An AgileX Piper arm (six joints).
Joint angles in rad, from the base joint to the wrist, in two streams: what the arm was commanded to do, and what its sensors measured. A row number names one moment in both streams.
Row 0, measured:
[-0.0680, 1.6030, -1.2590, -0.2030, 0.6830, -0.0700]
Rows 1 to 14, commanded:
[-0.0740, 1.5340, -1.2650, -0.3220, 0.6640, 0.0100]
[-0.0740, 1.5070, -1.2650, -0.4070, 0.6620, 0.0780]
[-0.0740, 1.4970, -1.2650, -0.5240, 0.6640, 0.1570]
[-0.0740, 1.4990, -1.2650, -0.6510, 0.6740, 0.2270]
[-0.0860, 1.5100, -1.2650, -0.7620, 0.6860, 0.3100]
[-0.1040, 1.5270, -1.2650, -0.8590, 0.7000, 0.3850]
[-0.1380, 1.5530, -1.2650, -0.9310, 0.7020, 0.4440]
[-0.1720, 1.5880, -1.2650, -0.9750, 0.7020, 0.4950]
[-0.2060, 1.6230, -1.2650, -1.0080, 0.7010, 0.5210]
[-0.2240, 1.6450, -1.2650, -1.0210, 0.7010, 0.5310]
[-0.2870, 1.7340, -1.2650, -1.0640, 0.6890, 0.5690]
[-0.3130, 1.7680, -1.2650, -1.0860, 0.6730, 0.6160]
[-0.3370, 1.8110, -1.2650, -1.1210, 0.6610, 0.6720]
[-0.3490, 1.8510, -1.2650, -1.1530, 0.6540, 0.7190]
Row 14, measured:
[-0.3270, 1.8090, -1.2590, -1.0900, 0.6740, 0.6470]
